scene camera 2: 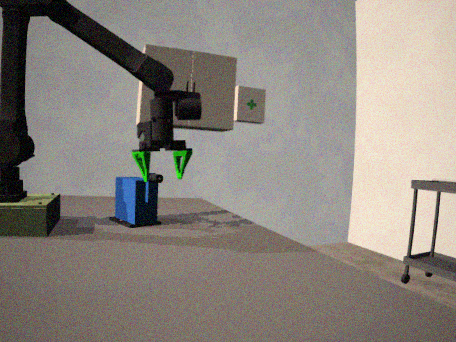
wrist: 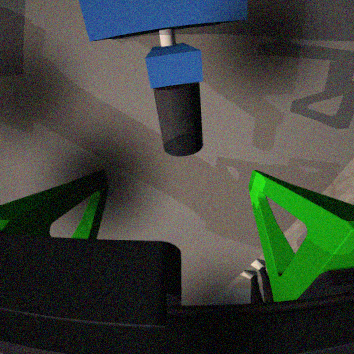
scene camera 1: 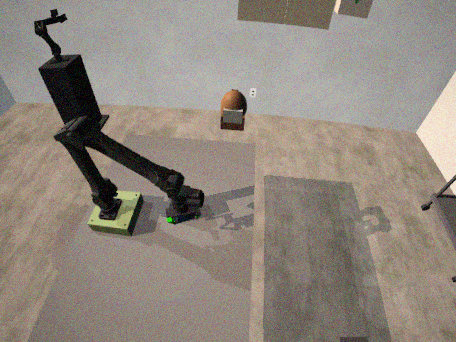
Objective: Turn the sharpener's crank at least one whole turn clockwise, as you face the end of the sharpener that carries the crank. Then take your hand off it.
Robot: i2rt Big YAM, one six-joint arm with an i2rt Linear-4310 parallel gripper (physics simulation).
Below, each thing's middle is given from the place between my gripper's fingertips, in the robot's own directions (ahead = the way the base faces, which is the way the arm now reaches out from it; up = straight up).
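Looking at the blue sharpener (scene camera 2: 136, 202), I find it 6 cm behind my hand and 6 cm below it, and it is also 12 cm to the left of my hand.
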